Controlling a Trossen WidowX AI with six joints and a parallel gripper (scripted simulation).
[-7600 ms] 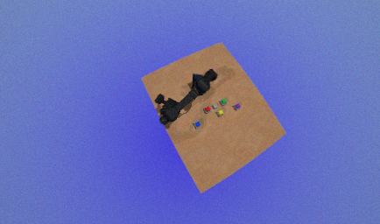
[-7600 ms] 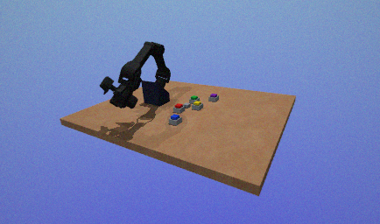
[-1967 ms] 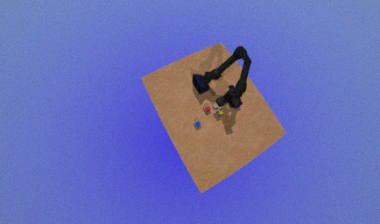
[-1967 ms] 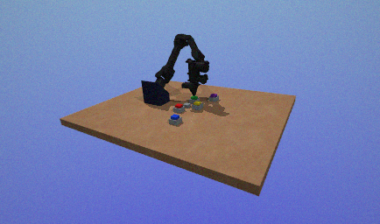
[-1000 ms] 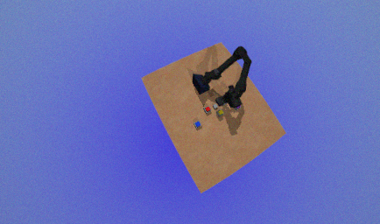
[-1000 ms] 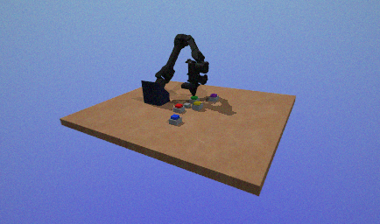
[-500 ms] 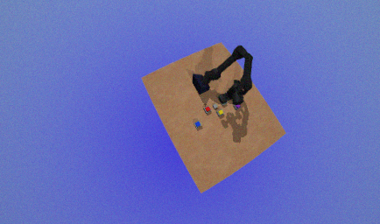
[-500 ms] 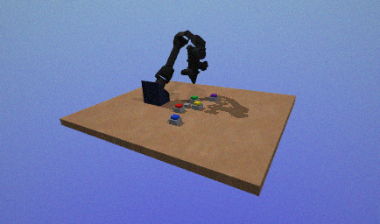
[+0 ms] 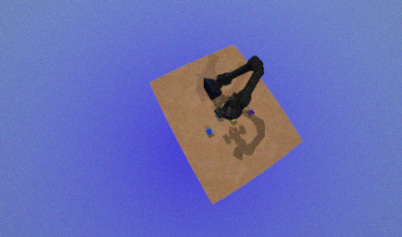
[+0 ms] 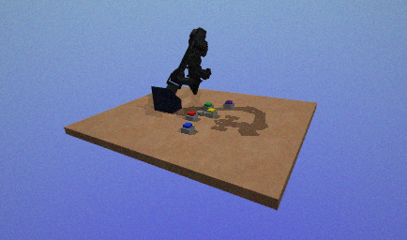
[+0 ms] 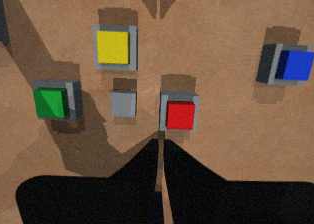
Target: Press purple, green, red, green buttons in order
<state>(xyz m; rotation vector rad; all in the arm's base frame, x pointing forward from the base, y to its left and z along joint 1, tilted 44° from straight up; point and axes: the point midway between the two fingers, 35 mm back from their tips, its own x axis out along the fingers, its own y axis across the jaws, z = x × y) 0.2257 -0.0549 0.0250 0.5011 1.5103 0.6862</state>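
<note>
My gripper tip is now 10 mm past the red button, 30 mm to the left of it and 100 mm above it. Also, from my gripper tip: yellow button (60 mm ahead, 60 mm to the left, 100 mm below); small grey block (10 mm behind, 40 mm to the left, 120 mm below); green button (10 mm behind, 120 mm to the left, 100 mm below).
</note>
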